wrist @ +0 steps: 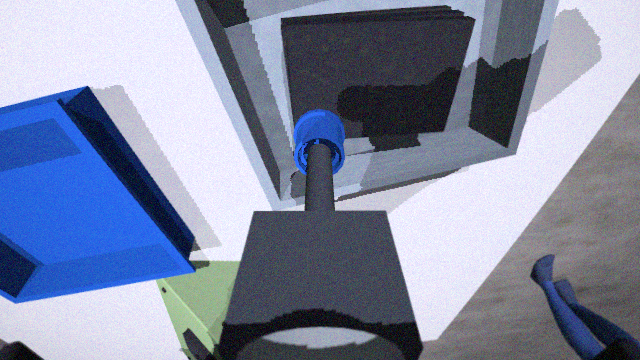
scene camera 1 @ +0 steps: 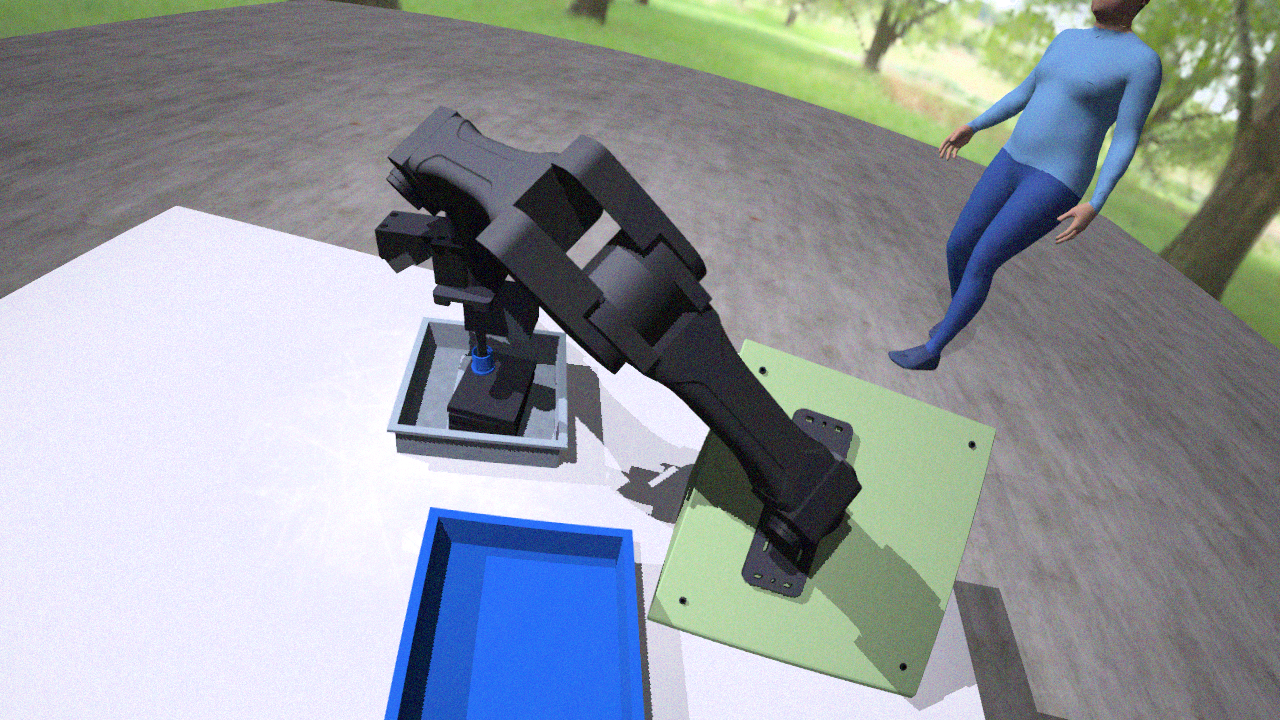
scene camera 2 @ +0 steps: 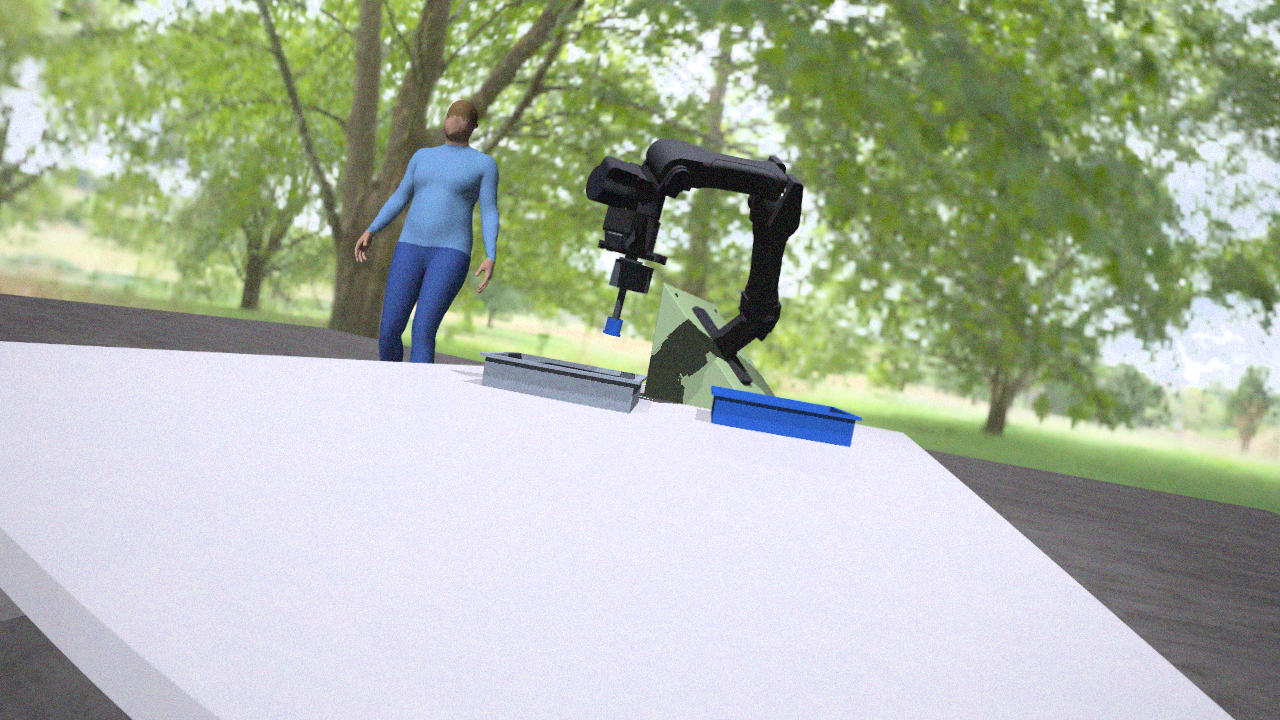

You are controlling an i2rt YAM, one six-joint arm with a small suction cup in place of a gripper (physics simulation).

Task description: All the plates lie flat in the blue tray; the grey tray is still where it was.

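Note:
A stack of dark, flat square plates lies in the grey tray. The edges of several plates show, slightly offset; their exact number is hard to tell. The blue tray stands on the table beside the grey tray, and its visible floor bears no plate. My suction cup is blue and bears nothing. It hangs above the grey tray, clear of its rim in the second scene view, and over the near corner of the stack in the wrist view. The cup is open.
The green base board carries the arm's foot beside both trays. Both trays stand on the white table. A person in blue stands beyond the table; the lower legs show in the wrist view.

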